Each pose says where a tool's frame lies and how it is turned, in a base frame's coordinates. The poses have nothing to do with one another.
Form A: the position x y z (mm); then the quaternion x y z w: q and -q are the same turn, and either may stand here.
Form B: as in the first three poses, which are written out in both.
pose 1, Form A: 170.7 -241.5 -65.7 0.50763 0.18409 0.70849 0.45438
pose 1, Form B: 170.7 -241.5 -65.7 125.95 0.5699 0.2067 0.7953
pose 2, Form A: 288.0 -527.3 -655.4 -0.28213 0.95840 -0.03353 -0.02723
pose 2, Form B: 288.0 -527.3 -655.4 176.88 0.2822 -0.9588 0.0335
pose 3, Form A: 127.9 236.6 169.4 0.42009 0.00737 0.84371 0.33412
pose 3, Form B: 127.9 236.6 169.4 140.96 0.4457 0.0078 0.8951
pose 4, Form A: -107.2 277.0 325.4 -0.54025 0.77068 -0.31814 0.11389
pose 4, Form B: -107.2 277.0 325.4 166.92 -0.5438 0.7757 -0.3202
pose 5, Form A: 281.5 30.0 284.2 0.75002 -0.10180 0.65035 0.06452
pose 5, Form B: 281.5 30.0 284.2 172.60 0.7516 -0.1020 0.6517
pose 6, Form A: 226.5 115.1 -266.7 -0.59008 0.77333 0.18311 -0.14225
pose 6, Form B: 226.5 115.1 -266.7 163.64 0.5961 -0.7813 -0.1850
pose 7, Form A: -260.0 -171.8 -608.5 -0.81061 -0.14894 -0.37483 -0.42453
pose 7, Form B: -260.0 -171.8 -608.5 129.76 0.8953 0.1645 0.4140
